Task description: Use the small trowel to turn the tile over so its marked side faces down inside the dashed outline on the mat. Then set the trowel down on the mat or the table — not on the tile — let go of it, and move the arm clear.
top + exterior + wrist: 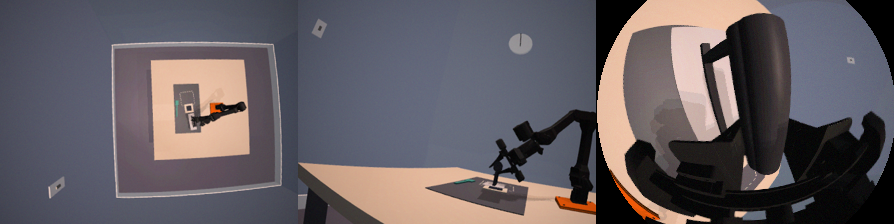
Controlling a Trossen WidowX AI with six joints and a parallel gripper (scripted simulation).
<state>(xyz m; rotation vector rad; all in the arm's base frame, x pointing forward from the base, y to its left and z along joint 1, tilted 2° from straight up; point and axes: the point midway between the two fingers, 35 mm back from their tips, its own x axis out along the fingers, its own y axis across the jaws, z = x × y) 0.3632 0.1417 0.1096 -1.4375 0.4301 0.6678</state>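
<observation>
Right now my gripper tip is 150 mm to the left of the tan square tile, 90 mm above it and 10 mm past it. Round my gripper tip: dark grey mat (150 mm to the right, 110 mm below, 10 mm ahead); then teal t-shaped tool (170 mm to the right, 150 mm ahead, 90 mm below).
</observation>
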